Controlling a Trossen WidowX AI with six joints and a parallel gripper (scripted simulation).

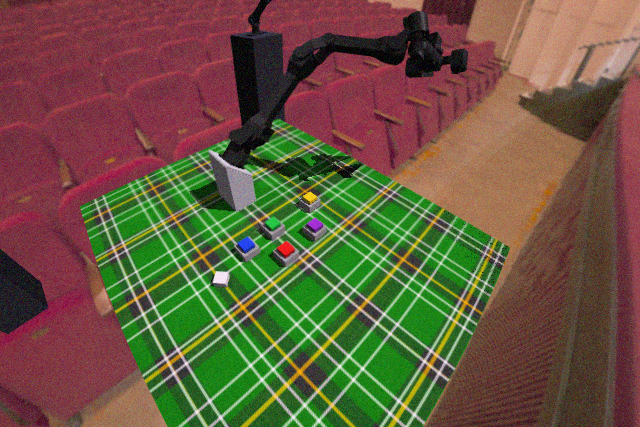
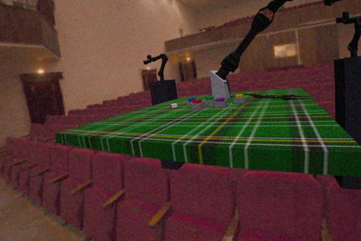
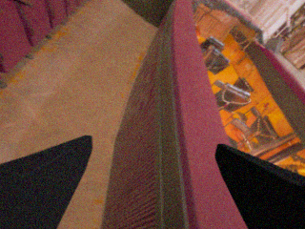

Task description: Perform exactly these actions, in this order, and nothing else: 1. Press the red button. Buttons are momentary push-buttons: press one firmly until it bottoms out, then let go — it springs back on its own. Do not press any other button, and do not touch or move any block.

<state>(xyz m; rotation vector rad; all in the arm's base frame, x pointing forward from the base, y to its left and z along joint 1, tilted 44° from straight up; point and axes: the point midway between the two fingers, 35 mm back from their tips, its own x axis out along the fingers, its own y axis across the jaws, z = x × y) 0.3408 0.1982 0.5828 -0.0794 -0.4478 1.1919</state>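
My gripper tip is now 640 mm to the left of the red button, 340 mm above it and 90 mm past it. From my gripper tip the other things lie so: purple button (520 mm to the right, 340 mm below, 90 mm behind); blue button (700 mm to the right, 340 mm below, 180 mm behind); yellow button (450 mm to the right, 340 mm below, 170 mm behind).
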